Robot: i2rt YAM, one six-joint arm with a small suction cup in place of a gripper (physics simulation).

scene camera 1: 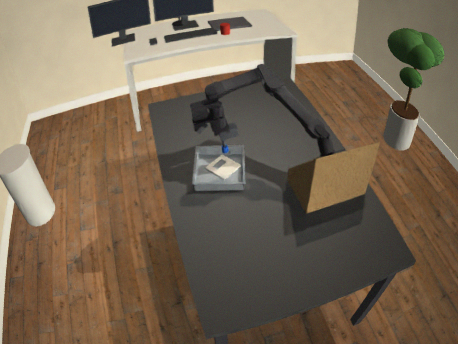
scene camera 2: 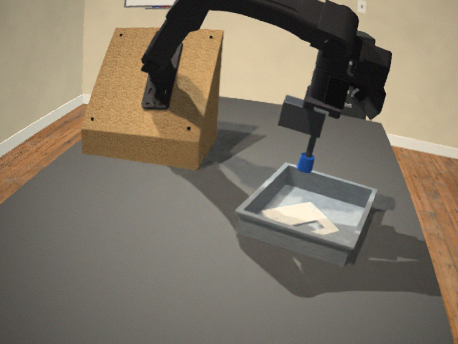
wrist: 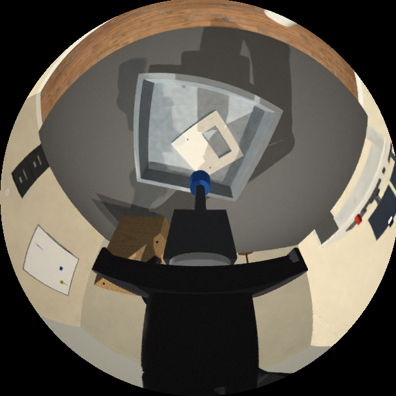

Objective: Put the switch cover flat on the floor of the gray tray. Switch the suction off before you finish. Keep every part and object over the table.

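The switch cover (scene camera 1: 229, 168) (scene camera 2: 290, 213) (wrist: 194, 146), a thin cream plate with a rectangular opening, lies flat on the floor of the gray tray, turned at an angle to the walls and apart from them. The gray tray (scene camera 1: 220, 187) (scene camera 2: 295, 239) (wrist: 137, 125) stands upright on the table. My gripper, a blue suction cup (scene camera 1: 225, 149) (scene camera 2: 305, 163) (wrist: 200, 183), holds nothing. It hangs above the tray near one wall, clear of the cover. In the wrist view the cup stands in front of the tray wall, close to the cover's near corner.
A tan wooden block (scene camera 1: 340, 177) (scene camera 2: 150, 80) (wrist: 137, 235), which bears the arm's base, stands on the dark table (scene camera 1: 250, 270) (scene camera 2: 125, 250) (wrist: 315, 125) to one side of the tray. A white desk (scene camera 1: 255, 40) with monitors stands beyond the table. A potted plant (scene camera 1: 401, 125) stands on the floor.
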